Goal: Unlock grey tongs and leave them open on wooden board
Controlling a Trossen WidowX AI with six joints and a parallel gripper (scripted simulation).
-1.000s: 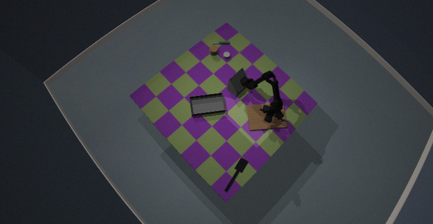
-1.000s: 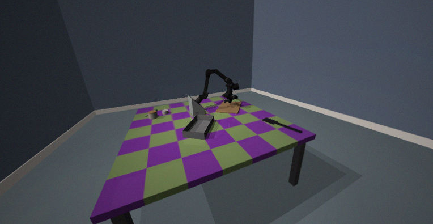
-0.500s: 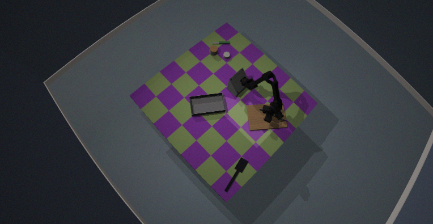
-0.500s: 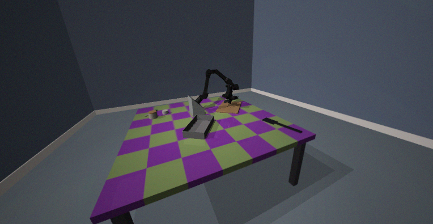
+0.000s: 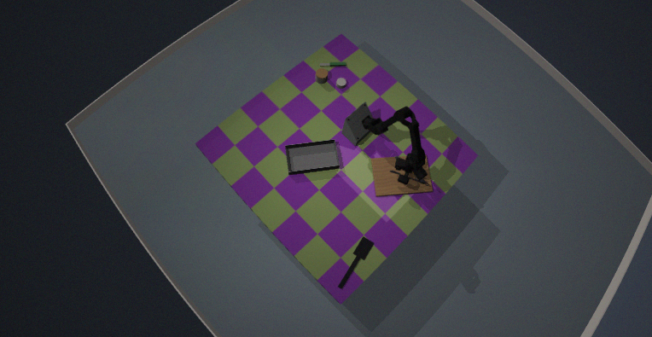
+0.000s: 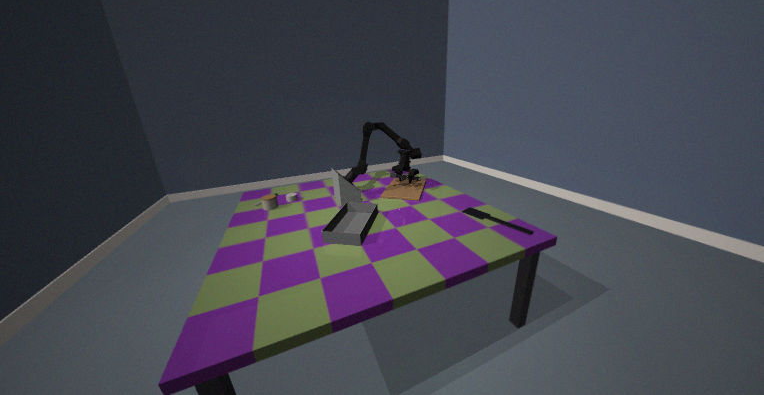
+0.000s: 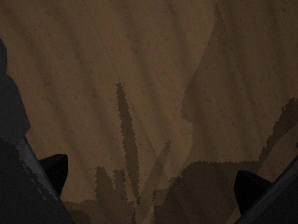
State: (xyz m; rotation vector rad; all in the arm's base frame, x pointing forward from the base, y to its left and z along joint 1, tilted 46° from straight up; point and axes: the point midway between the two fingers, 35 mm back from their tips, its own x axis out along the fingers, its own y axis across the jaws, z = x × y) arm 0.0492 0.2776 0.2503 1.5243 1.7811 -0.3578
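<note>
Now: the wooden board 40 mm below my gripper tip. From my gripper tip the other things lie so: white cup: 710 mm to the right, 180 mm behind, 30 mm below; black spatula: 570 mm ahead, 160 mm to the left, 40 mm below; grey roasting tin: 460 mm to the right, 330 mm ahead, 20 mm below.
</note>
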